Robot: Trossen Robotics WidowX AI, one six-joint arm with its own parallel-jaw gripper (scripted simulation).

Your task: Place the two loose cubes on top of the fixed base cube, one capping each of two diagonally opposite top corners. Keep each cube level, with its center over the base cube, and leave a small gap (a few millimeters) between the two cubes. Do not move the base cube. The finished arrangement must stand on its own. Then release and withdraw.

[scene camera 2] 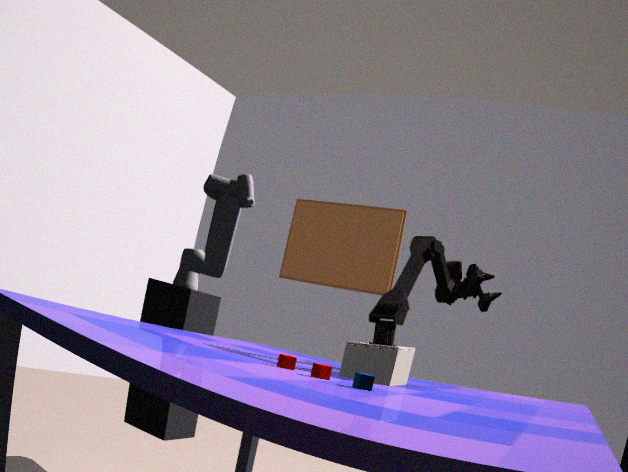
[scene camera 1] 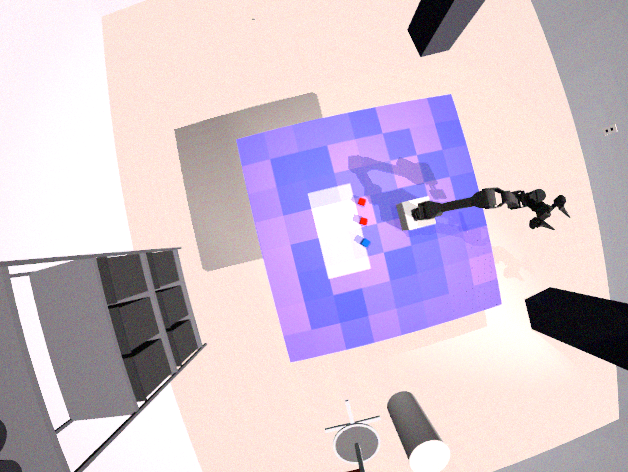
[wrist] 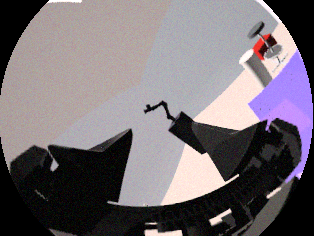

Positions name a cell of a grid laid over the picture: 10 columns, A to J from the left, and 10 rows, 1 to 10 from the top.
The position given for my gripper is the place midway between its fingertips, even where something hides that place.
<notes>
My gripper (scene camera 2: H7) is open, holding nothing.
My gripper is seen too in the wrist view (wrist: F6).
</notes>
